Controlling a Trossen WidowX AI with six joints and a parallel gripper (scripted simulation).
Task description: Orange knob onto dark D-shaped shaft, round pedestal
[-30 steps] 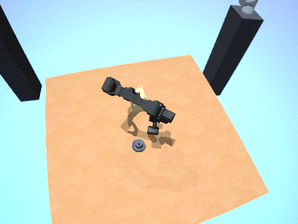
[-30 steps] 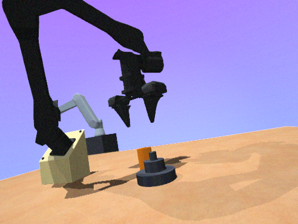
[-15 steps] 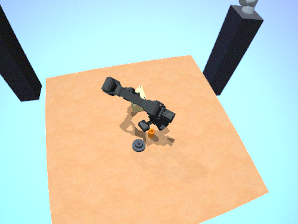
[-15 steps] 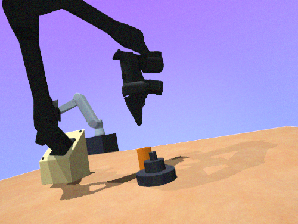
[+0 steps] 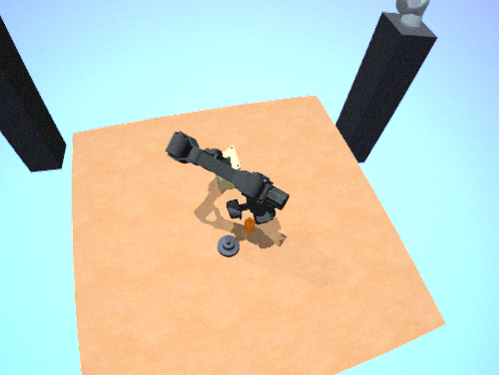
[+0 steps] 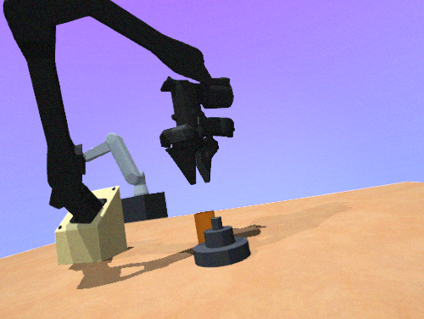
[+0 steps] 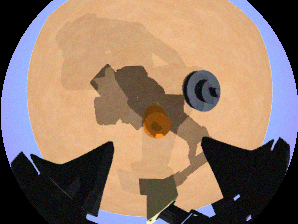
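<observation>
Now: the orange knob 90 mm below my gripper tip. The rest, counted from my gripper tip: dark round pedestal: 100 mm to the right, 90 mm below, 60 mm ahead.
</observation>
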